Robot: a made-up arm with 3 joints. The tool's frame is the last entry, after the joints.
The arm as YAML. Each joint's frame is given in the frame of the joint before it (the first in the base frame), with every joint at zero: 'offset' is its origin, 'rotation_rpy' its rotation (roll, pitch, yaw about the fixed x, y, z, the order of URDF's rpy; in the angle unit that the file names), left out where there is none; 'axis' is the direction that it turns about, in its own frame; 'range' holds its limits. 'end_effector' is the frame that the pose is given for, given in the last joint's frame.
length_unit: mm
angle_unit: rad
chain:
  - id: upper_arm
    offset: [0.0, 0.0, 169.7]
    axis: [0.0, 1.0, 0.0]
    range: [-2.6, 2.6]
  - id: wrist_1
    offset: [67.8, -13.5, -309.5]
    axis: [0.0, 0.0, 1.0]
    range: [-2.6, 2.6]
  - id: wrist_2
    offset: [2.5, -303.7, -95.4]
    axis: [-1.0, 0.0, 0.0]
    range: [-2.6, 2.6]
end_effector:
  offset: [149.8, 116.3, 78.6]
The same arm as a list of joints. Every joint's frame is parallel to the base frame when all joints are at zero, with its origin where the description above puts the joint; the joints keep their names.
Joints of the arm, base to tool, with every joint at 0 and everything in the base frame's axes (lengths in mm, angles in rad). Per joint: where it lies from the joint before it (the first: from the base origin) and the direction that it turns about. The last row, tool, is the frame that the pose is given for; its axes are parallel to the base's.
upper_arm: origin 0.0 0.0 169.7 axis 0 1 0
wrist_1: origin 67.8 -13.5 -309.5 axis 0 0 1
wrist_2: origin 2.5 -303.7 -95.4 axis -1 0 0
tool: origin 149.8 116.3 78.6
Joint limits (rad, base to tool): -2.6000..2.6000 -2.6000..2.6000 -2.6000..2.6000

